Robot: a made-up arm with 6 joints. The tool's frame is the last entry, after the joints. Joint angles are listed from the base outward. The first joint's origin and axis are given. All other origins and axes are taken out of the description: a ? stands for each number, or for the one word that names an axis. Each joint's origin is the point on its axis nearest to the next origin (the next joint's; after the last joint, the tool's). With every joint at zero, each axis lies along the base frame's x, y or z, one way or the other. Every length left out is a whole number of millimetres.
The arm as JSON. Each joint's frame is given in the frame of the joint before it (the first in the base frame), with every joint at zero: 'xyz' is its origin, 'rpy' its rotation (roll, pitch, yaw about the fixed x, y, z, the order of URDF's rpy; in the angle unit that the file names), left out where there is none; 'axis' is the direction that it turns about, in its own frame. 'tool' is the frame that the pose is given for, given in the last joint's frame.
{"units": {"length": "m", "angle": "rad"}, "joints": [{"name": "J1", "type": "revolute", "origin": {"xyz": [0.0, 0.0, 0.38]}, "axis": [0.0, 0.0, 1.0]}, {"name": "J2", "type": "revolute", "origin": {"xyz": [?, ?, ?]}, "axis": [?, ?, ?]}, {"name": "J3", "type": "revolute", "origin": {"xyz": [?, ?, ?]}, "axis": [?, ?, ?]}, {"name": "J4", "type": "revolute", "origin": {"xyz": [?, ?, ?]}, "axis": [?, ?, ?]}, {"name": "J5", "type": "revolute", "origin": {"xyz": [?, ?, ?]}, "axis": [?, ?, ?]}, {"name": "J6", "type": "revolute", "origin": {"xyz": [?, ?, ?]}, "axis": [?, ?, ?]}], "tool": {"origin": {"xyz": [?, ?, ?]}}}
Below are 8 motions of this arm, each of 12 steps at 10 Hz.
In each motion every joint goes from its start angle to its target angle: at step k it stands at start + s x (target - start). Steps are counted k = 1, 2, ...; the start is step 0. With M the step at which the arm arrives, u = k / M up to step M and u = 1 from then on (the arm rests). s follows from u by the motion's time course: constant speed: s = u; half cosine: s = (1 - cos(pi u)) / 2; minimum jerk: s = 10 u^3 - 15 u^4 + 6 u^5.
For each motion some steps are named. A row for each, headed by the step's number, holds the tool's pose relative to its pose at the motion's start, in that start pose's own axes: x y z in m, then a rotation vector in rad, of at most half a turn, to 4 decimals.
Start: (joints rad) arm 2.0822 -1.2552 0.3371 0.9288 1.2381 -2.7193
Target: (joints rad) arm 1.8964 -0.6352 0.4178 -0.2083 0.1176 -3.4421
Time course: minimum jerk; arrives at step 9
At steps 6, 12:
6: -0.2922 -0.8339 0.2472 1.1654 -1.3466 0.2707
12: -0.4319 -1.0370 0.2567 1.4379 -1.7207 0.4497

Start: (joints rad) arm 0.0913 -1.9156 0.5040 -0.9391 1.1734 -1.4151
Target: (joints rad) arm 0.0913 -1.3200 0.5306 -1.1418 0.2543 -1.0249
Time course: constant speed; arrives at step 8
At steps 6, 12:
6: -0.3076 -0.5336 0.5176 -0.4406 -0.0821 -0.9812
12: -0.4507 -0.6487 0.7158 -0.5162 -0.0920 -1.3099

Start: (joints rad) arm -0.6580 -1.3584 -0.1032 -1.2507 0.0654 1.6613
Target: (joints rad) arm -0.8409 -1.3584 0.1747 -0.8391 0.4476 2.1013
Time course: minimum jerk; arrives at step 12
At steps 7, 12:
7: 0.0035 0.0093 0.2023 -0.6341 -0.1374 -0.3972
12: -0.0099 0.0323 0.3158 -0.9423 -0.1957 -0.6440

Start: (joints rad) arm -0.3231 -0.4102 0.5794 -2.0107 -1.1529 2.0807
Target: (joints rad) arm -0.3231 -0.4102 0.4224 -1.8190 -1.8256 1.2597
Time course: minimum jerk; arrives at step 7
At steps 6, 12:
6: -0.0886 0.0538 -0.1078 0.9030 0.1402 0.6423
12: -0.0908 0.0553 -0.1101 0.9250 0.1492 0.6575

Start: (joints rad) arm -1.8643 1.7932 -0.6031 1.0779 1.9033 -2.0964
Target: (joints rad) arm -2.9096 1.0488 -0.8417 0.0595 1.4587 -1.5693
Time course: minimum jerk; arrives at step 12
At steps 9, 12:
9: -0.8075 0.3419 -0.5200 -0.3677 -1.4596 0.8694
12: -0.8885 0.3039 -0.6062 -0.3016 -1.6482 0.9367

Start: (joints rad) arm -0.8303 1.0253 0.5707 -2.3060 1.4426 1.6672
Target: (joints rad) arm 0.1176 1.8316 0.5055 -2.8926 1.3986 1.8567
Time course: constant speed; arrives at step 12
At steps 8, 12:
8: -0.0037 0.0613 -1.5076 -0.8344 0.0626 -0.1324
12: 0.2700 -0.2479 -2.0940 -1.1276 -0.0199 -0.3369

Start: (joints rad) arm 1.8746 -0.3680 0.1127 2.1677 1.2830 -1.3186
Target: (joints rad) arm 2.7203 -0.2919 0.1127 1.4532 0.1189 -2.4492
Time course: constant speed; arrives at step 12
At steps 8, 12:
8: 0.1073 0.0000 0.0732 1.0621 -0.6907 -0.1676
12: 0.1700 0.0251 0.1280 1.7637 -0.8883 -0.0302

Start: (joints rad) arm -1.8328 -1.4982 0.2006 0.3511 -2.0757 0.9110
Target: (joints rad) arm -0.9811 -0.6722 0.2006 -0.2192 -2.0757 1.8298
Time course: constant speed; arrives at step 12
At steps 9, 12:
9: 0.8024 -0.7245 0.6921 -1.3120 -0.6339 0.8703
12: 1.0084 -0.6479 1.0210 -1.7006 -0.9728 1.1062

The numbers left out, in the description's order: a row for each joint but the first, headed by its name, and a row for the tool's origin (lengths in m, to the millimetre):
J2: xyz 0.0 0.0 0.0, axis 0.0 1.0 0.0
J3: xyz 0.0 0.0 1.281, axis 0.0 -1.0 0.0
J4: xyz 0.898 0.0 0.0, axis -1.0 0.0 0.0
J5: xyz 0.0 -0.137 0.0, axis 0.0 -1.0 0.0
J6: xyz 0.0 0.0 0.0, axis -1.0 0.0 0.0
tool: xyz 0.0 0.0 0.0

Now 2 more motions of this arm.
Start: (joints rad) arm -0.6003 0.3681 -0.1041 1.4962 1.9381 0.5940
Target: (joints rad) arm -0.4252 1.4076 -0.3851 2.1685 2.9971 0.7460
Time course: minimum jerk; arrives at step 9
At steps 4, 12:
4: -0.0722 0.7053 -0.0897 0.5521 -0.3807 -0.3077
12: -0.0386 1.5968 0.3590 1.3686 -0.6176 -1.2241

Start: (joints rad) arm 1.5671 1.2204 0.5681 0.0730 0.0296 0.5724
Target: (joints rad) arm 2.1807 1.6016 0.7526 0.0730 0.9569 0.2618
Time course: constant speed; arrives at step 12
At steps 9, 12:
9: 0.1469 0.9651 0.1525 0.0670 -0.7022 0.1538
12: 0.1092 1.2903 0.1283 0.1323 -0.9267 0.2667

